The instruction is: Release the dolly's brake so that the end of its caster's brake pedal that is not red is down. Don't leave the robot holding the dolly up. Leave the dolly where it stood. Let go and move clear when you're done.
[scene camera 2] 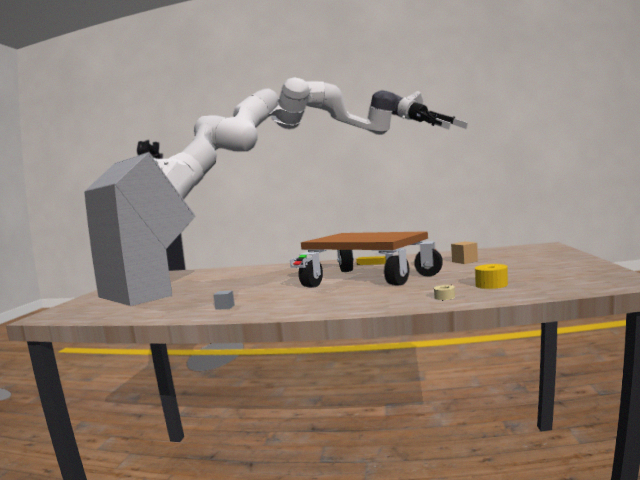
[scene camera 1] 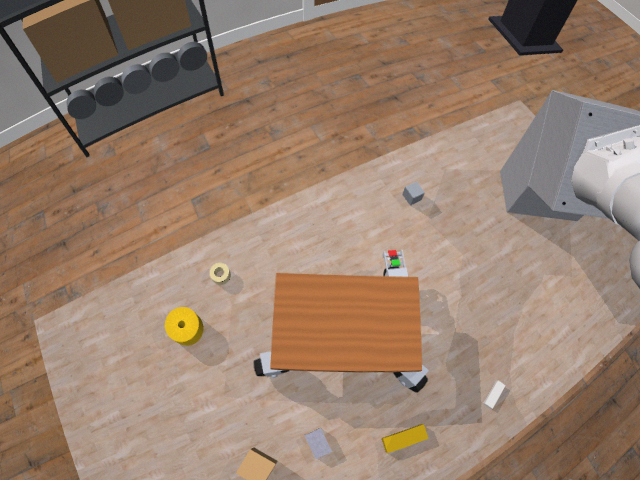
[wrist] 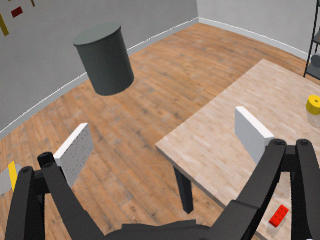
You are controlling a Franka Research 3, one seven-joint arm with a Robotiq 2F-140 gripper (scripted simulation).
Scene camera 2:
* my gripper: 458, 126
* yellow spool: 490, 276
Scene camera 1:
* yellow spool: 178, 318
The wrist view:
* my gripper: 161, 128
